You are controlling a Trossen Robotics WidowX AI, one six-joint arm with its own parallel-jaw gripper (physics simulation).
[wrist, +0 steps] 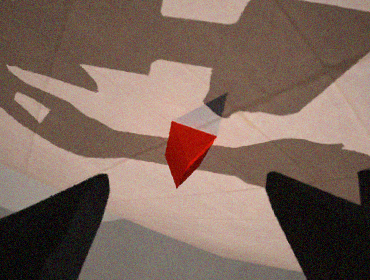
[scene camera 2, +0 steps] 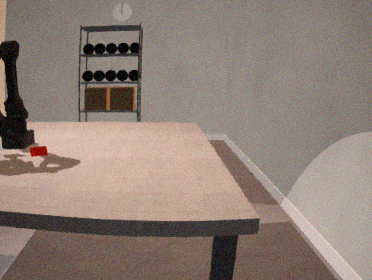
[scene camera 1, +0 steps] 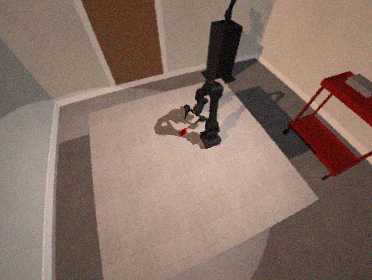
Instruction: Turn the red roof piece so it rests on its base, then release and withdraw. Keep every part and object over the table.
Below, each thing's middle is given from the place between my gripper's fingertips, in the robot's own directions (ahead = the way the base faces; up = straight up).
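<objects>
Red roof piece (wrist: 186, 148) seen; my gripper is 2 cm to the right of it, 7 cm short of it and 5 cm above it.
</objects>
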